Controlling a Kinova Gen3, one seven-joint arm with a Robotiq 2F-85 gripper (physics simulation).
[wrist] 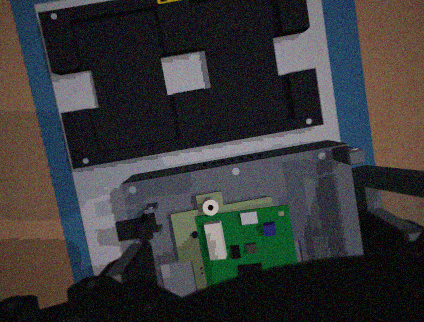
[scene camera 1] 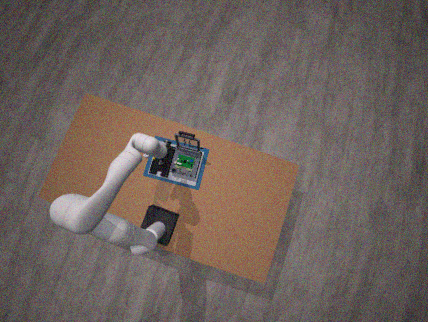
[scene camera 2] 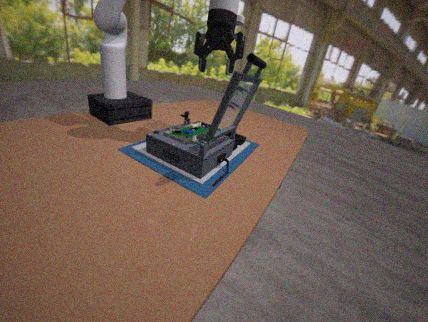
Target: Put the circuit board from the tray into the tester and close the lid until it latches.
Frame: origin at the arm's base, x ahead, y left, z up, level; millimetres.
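Seen in the pictures: gripper, fingertip midpoint: (wrist: 256,251) (scene camera 1: 168,155) (scene camera 2: 214,73); arm's base, link origin: (scene camera 1: 158,228) (scene camera 2: 115,96).
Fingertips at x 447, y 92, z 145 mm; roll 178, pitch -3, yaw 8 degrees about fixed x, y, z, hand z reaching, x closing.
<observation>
Offsets run from my fingertips to a thing's top centre. "pt": to the spot under its first point. Level surfaces: height alone.
The green circuit board {15 mm ahead, 75 mm right, 138 mm down} (scene camera 1: 185,161) (scene camera 2: 195,131) (wrist: 280,250) lies in the top of the grey tester (scene camera 2: 172,152) (wrist: 280,175); its lower part is hidden in the wrist view. Whether it is fully seated I cannot tell. The tester's lid (scene camera 1: 187,136) (scene camera 2: 225,102) stands open, tilted steeply up from the hinge side. A small black latch {70 mm back, 29 mm right, 122 mm down} (scene camera 2: 186,118) (wrist: 137,227) stands at the opposite side. The black tray {pt 83 mm back, 91 mm left, 212 mm down} (scene camera 1: 159,166) (wrist: 120,120) beside the tester shows no board in the wrist view. My gripper (scene camera 2: 217,70) is open and empty, high above the tester and tray area.
Tester and tray stand on a blue-edged mat {228 mm down} (scene camera 1: 199,182) (scene camera 2: 205,191) (wrist: 350,75) on the brown table {230 mm down} (scene camera 1: 240,200) (scene camera 2: 125,225). A bent black lever {pt 143 mm ahead, 66 mm right, 220 mm down} (scene camera 2: 227,170) sticks out at the tester's hinge side. The arm's black base (scene camera 1: 170,220) (scene camera 2: 120,110) stands across the table.
</observation>
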